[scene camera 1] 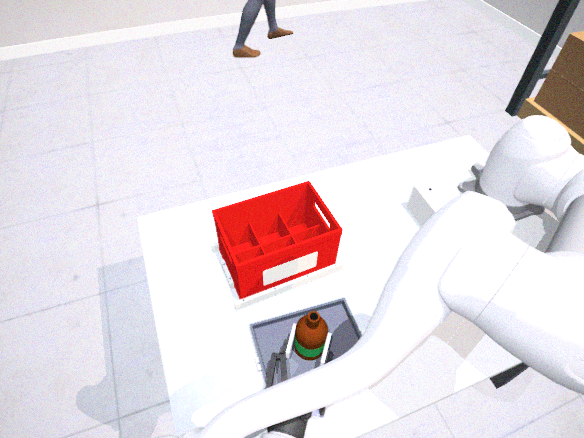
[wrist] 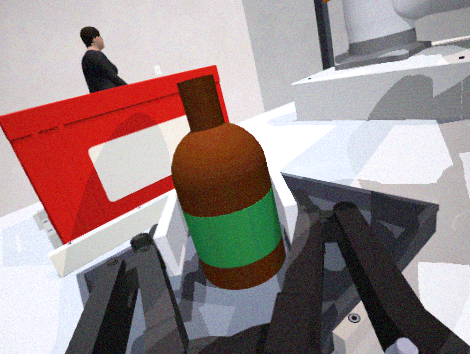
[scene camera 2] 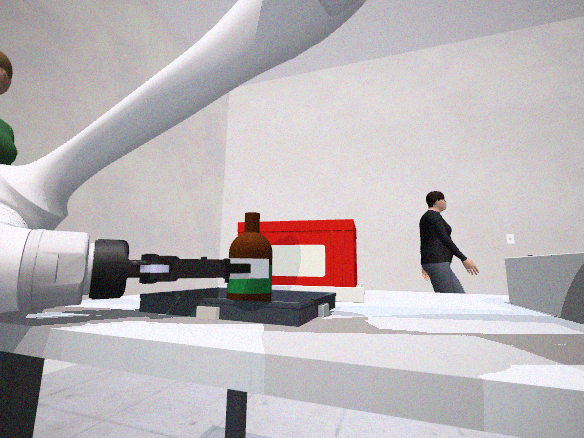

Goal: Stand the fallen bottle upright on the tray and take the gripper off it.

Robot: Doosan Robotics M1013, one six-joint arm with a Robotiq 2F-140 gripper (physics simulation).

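Where they show: gripper, fingertip midpoint: [wrist: 227, 193] [scene camera 2: 255, 268]; arm's base at its link origin: [scene camera 1: 499, 199] [wrist: 382, 58].
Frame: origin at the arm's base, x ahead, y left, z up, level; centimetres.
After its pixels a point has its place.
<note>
The brown bottle [scene camera 1: 311, 332] @[y 19.4, x 68.2, z 1.6 cm] [scene camera 2: 250, 246] @[y 21.0, x 65.8, z -0.7 cm] [wrist: 220, 165] @[y 20.8, x 68.9, z -0.2 cm] with a green band stands upright within the outline of the dark tray [scene camera 1: 270, 336] @[y 12.4, x 75.3, z -10.1 cm] [scene camera 2: 272, 314] @[y 28.6, x 58.6, z -9.5 cm] [wrist: 400, 205] @[y 26.1, x 55.6, z -8.7 cm], neck up. Its base is down at the tray, behind the near rim in the scene camera 2 view; whether it touches the tray floor I cannot tell. My gripper [scene camera 1: 310, 344] [scene camera 2: 250, 268] @[y 17.0, x 66.7, z -4.1 cm] [wrist: 227, 193] @[y 17.0, x 66.7, z -4.1 cm] reaches in level from the side and is shut on the bottle's body, with one white pad on each side of it.
A red crate [scene camera 1: 327, 251] @[y -0.4, x 55.4, z -0.6 cm] [scene camera 2: 315, 231] @[y 0.0, x 60.4, z 4.3 cm] [wrist: 50, 167] @[y 1.2, x 77.3, z 0.7 cm] with empty compartments stands on a pale base beyond the tray. A pale block [scene camera 1: 422, 202] @[y -8.6, x 20.4, z -3.0 cm] [scene camera 2: 530, 280] @[y -3.1, x 20.4, z -5.5 cm] [wrist: 390, 97] @[y 10.3, x 20.3, z -6.3 cm] is at the arm's base. The arm [scene camera 1: 350, 367] @[y 34.7, x 69.6, z 21.8 cm] [scene camera 2: 165, 90] @[y 37.4, x 69.6, z 16.7 cm] passes over the near side of the table. A person [scene camera 2: 440, 245] [wrist: 97, 67] is in the background.
</note>
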